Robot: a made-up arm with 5 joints.
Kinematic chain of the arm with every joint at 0, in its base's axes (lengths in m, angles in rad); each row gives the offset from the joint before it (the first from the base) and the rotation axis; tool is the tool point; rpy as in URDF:
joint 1: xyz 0 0 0.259 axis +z
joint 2: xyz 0 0 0 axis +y
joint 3: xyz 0.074 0 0.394 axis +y
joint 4: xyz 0.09 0 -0.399 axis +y
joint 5: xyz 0.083 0 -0.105 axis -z
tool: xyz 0 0 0 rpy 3.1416 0 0
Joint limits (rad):
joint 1: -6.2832..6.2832
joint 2: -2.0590..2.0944
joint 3: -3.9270..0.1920
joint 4: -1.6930..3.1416
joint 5: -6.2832..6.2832
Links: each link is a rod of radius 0.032 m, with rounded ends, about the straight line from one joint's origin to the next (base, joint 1, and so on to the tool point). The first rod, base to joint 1, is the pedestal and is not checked.
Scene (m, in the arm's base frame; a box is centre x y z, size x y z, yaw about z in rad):
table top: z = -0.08
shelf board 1: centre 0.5 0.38 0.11 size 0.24 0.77 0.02 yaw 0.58
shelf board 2: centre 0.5 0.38 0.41 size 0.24 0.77 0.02 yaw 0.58
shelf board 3: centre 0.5 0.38 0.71 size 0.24 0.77 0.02 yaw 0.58
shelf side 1: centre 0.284 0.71 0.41 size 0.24 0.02 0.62 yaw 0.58
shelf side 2: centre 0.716 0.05 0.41 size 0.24 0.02 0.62 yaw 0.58
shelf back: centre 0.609 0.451 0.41 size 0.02 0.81 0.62 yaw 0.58
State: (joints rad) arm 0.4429 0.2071 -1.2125 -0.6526 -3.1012
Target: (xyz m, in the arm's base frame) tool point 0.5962 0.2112 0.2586
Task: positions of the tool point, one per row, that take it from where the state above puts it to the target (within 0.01 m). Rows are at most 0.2 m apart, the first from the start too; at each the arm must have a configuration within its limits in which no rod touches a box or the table.
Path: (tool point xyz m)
1: 0.5115 0.2254 0.5962
2: 0.4433 0.1809 0.5963
3: 0.3722 0.1399 0.5834
4: 0.4291 0.1302 0.4201
5: 0.4256 0.0995 0.2586
6: 0.5175 0.1516 0.2610
7: 0.5962 0.2112 0.2586

